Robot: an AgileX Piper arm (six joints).
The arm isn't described. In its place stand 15 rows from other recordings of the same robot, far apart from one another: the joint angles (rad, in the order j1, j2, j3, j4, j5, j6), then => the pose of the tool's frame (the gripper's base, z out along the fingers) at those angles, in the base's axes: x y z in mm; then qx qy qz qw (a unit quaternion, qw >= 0).
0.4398 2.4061 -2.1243 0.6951 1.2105 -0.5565 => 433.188 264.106 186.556 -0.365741 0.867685 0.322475 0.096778
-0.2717 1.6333 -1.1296 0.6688 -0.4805 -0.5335 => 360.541 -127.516 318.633 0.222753 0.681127 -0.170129 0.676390
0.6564 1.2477 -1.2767 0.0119 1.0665 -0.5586 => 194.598 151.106 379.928 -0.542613 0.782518 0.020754 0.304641
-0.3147 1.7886 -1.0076 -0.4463 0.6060 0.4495 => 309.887 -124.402 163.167 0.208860 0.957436 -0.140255 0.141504
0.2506 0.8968 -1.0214 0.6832 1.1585 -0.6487 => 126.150 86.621 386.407 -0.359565 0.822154 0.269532 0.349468
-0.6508 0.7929 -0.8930 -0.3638 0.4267 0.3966 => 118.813 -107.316 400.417 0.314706 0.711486 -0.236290 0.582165
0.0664 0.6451 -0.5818 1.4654 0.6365 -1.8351 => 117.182 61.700 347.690 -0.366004 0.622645 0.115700 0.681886
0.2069 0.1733 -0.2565 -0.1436 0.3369 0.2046 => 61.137 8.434 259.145 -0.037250 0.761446 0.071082 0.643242
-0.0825 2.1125 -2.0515 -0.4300 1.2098 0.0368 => 458.440 -73.519 297.091 0.021670 0.959139 -0.214605 0.183108
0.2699 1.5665 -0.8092 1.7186 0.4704 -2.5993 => 292.654 123.291 221.447 -0.552405 0.667454 0.061348 0.495571
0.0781 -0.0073 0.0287 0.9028 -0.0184 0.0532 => 56.734 3.122 204.996 0.293457 0.612637 0.358464 0.640361
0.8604 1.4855 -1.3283 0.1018 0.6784 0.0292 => 212.627 256.077 350.431 -0.348061 0.847033 0.212475 0.340944
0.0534 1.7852 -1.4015 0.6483 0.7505 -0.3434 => 390.683 58.411 271.726 -0.015024 0.930897 0.231827 0.281888
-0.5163 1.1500 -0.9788 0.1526 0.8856 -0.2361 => 199.343 -100.843 323.182 0.161311 0.939055 -0.042749 0.300544
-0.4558 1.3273 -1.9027 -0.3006 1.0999 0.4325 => 199.323 -124.456 542.297 0.371362 0.747050 -0.155221 0.529068
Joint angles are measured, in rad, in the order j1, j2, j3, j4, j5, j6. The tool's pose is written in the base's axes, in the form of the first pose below.
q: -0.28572, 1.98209, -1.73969, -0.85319, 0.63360, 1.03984
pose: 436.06 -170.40 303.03 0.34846 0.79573 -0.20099 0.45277
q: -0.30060, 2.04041, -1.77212, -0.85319, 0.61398, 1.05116
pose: 446.59 -179.79 286.51 0.35330 0.79694 -0.19813 0.44812
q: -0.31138, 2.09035, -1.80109, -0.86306, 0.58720, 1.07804
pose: 456.06 -187.03 272.87 0.35812 0.79481 -0.19231 0.45061
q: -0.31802, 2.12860, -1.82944, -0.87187, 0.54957, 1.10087
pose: 464.92 -191.36 264.67 0.35754 0.79128 -0.18230 0.46130
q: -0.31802, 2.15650, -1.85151, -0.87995, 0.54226, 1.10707
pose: 470.74 -193.07 258.21 0.35547 0.79165 -0.18215 0.46233
